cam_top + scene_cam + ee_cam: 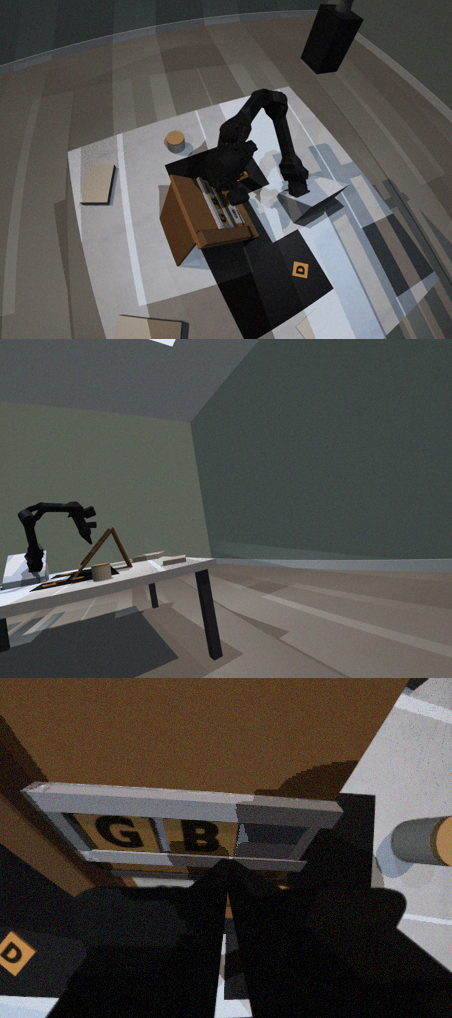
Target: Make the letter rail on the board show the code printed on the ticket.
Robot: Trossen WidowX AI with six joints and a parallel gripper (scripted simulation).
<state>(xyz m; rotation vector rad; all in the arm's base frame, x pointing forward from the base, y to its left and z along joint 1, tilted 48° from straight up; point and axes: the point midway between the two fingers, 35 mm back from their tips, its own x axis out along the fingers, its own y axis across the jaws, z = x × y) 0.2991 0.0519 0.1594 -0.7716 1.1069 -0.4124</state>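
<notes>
My gripper tip is now 2 cm short of the b tile, 2 cm to the right of it and 2 cm above it. From my gripper tip the other things lie so: g tile 2 cm ahead, 8 cm to the left, 2 cm below; then white ticket 5 cm behind, 6 cm to the left, 10 cm below; then f tile 8 cm behind, 13 cm to the right, 18 cm below.
</notes>
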